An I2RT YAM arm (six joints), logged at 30 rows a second.
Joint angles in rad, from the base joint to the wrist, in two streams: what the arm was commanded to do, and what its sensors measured. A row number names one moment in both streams.
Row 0, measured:
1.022, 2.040, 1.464, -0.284, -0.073, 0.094
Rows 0 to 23, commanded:
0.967, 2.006, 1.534, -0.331, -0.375, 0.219
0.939, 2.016, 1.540, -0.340, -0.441, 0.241
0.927, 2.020, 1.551, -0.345, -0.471, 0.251
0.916, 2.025, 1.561, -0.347, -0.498, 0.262
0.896, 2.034, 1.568, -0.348, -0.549, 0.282
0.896, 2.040, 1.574, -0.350, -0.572, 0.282
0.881, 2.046, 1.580, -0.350, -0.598, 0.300
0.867, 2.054, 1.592, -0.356, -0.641, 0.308
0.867, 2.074, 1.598, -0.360, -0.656, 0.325
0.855, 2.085, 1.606, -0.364, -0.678, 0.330
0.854, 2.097, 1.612, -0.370, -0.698, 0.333
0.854, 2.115, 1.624, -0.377, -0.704, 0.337
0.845, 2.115, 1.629, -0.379, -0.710, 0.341
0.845, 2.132, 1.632, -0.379, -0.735, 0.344
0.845, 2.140, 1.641, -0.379, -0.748, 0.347
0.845, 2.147, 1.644, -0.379, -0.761, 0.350
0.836, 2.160, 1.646, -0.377, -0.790, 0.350
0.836, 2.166, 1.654, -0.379, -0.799, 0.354
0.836, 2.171, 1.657, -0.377, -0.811, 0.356
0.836, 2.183, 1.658, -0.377, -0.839, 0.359
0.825, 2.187, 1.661, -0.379, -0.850, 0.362
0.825, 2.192, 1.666, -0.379, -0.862, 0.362
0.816, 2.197, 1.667, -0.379, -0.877, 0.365
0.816, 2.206, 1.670, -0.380, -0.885, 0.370
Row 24, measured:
0.831, 2.194, 1.614, -0.375, -0.778, 0.347
